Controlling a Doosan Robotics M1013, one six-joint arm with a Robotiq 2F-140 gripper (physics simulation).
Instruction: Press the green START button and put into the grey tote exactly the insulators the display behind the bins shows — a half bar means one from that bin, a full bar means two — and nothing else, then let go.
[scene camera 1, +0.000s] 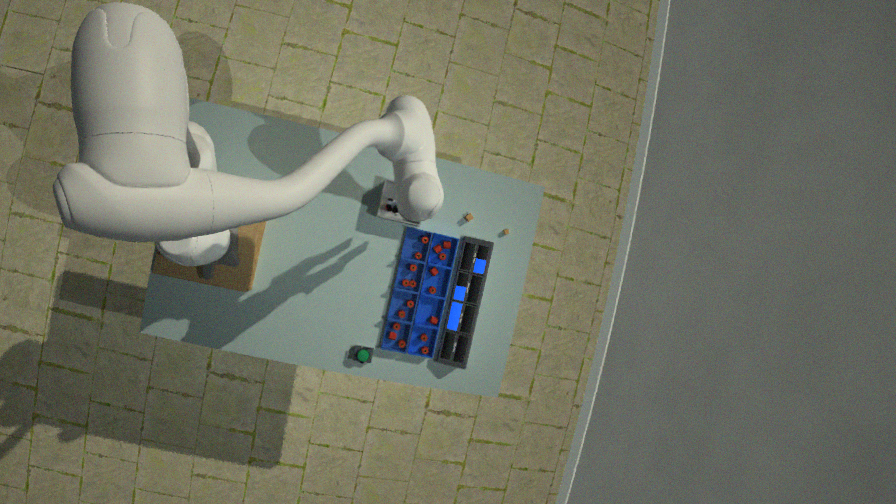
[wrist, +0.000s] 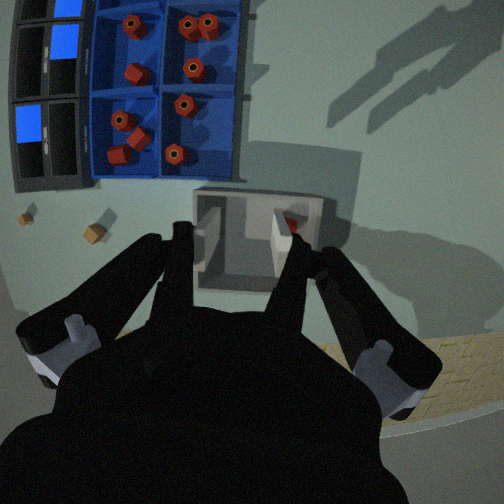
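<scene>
My gripper (wrist: 240, 240) is open and empty, its black fingers spread just above the grey tote (wrist: 257, 239). One red insulator (wrist: 291, 223) lies in a corner of the tote, by the right finger. In the scene view the wrist hides most of the tote (scene camera 1: 393, 203). The blue bins (wrist: 162, 90) hold several red insulators and sit beside the tote; they also show in the scene view (scene camera 1: 421, 291). The black display (scene camera 1: 464, 300) behind the bins shows three lit blue bars. The green START button (scene camera 1: 362, 354) sits at the bins' far end from the tote.
Two small tan blocks (wrist: 94, 232) (wrist: 25, 218) lie on the mat near the display's end. The arm's base stands on a brown pedestal (scene camera 1: 209, 257) at the mat's left. The mat's edge and paved floor show behind the gripper (wrist: 450, 370).
</scene>
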